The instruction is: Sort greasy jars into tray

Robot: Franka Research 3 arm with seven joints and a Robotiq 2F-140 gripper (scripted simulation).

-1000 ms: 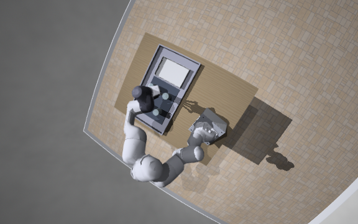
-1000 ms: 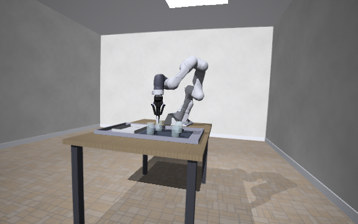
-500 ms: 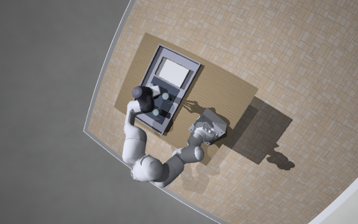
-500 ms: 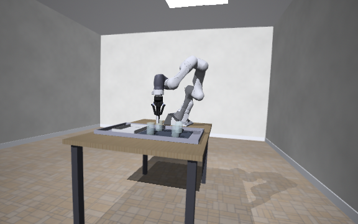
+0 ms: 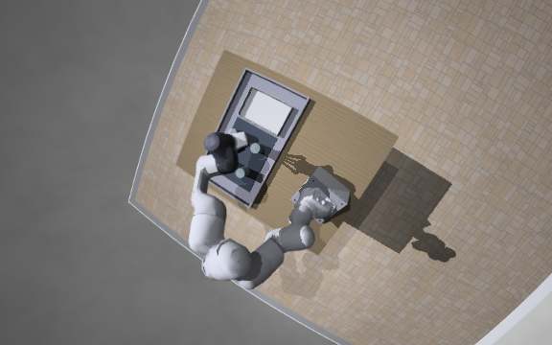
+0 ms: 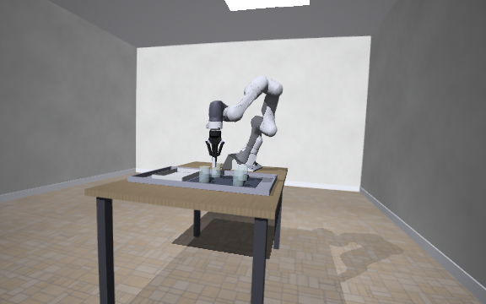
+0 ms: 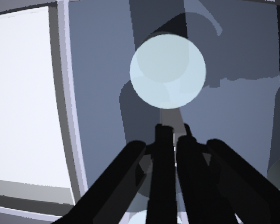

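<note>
Now: the dark drying mat 3 cm ahead of my hand, 10 cm to the left of it and 11 cm below it. From my hand the other things lie so: white tray (6 cm ahead, 22 cm to the right, 10 cm below).
</note>
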